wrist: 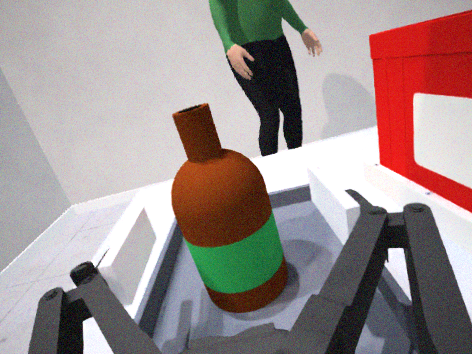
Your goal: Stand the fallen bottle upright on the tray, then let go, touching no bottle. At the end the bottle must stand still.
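Frame: origin at the arm's base, x ahead, y left, z up, level; millimetres.
Where they show: gripper, fingertip midpoint: [228, 203].
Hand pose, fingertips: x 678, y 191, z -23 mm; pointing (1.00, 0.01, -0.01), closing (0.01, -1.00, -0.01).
Each offset is from my fingertips to the top centre of the thing. "spot": to the spot under its first point. Level surfaces: height alone.
The brown bottle @[77 mm up, 1 mm ahead, 5 mm left] [227, 200] with a green band stands upright on its base on the grey-blue tray @[spot: 68 mm down, 112 mm ahead, 64 mm right] [291, 196], in the middle of the wrist view. It looks slanted there, as the whole view is tilted. My gripper [228, 203] is open, with one white fingertip to the left of the bottle and one to the right. A gap shows between the bottle and each fingertip. Nothing is held. The lower bottle and its base show in full, with a shadow on the tray to the right.
A red box-like object @[spot: 25 mm up, 85 mm ahead, 181 mm right] [392, 100] with a pale panel stands at the right, beyond the right finger. A person [270, 75] in a green top and black trousers stands behind the white table @[84 mm down] [345, 146]. The tray's raised rim runs around the bottle.
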